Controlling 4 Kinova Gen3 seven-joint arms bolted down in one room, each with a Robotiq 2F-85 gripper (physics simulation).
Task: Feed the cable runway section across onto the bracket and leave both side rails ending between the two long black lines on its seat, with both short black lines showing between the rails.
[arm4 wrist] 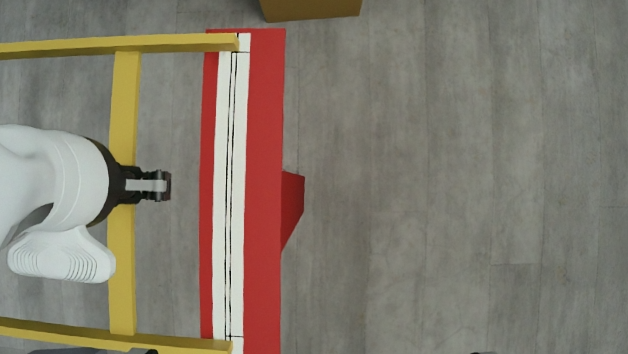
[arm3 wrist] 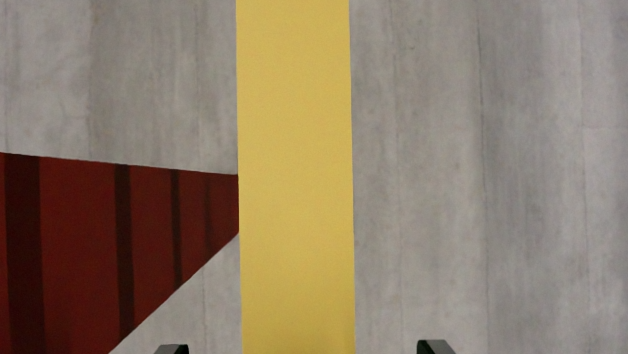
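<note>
Yellow runway section: a crossbar (arm3 wrist: 296, 150) runs upright between arm3's fingertips, and another view, arm4 wrist, shows its upper rail (arm4 wrist: 165, 43), lower rail (arm4 wrist: 165, 341) and a rung (arm4 wrist: 121, 280). Both rail ends rest over the white seat (arm4 wrist: 239, 200) of the red bracket (arm4 wrist: 265, 150), near its two long black lines. The short black lines (arm4 wrist: 244, 52) (arm4 wrist: 237, 336) show between the rails. Arm3's gripper (arm3 wrist: 303, 347) is open, fingers either side of the bar. Arm4's gripper (arm4 wrist: 314, 352) is open. Arm1 and arm2 cannot be identified.
A white arm (arm4 wrist: 80, 170) with a black gripper (arm4 wrist: 164, 185) reaches over the rung; which arm it is and its finger state are unclear. A brown box (arm4 wrist: 312, 9) is at the top. A dark red striped surface (arm3 wrist: 82, 225) lies beyond the bar on the left.
</note>
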